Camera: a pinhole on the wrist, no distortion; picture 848 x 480 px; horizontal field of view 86.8 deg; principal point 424.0 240.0 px. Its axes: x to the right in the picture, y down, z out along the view. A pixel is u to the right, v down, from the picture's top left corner.
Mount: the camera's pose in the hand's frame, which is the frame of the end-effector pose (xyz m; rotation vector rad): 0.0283 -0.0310 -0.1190 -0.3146 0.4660 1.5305
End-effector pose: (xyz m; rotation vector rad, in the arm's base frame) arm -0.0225 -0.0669 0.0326 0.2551 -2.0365 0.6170
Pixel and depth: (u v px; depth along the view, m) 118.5 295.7 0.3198
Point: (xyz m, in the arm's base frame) -0.2058 -0.2638 -0.0366
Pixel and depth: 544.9 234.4 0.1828
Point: -0.1008 0.0119 0.0333
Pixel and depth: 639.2 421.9 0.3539
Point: -0.1907 0.1108 -0.1840
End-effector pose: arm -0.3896 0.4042 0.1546 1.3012 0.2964 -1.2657
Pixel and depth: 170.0 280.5 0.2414
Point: -0.4798 0.2649 0.1640
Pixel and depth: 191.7 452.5 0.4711
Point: -0.6528 0.1296 0.4019
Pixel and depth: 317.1 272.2 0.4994
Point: -0.4646 0.0480 0.3046
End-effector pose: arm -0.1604 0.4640 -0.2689 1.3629 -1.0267 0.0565
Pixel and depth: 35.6 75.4 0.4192
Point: -0.1672 -0.0260 -0.2996
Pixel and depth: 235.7 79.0 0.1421
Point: -0.1119 0.3878 -0.2273
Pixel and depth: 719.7 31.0 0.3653
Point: -0.2689 0.3872 0.1329
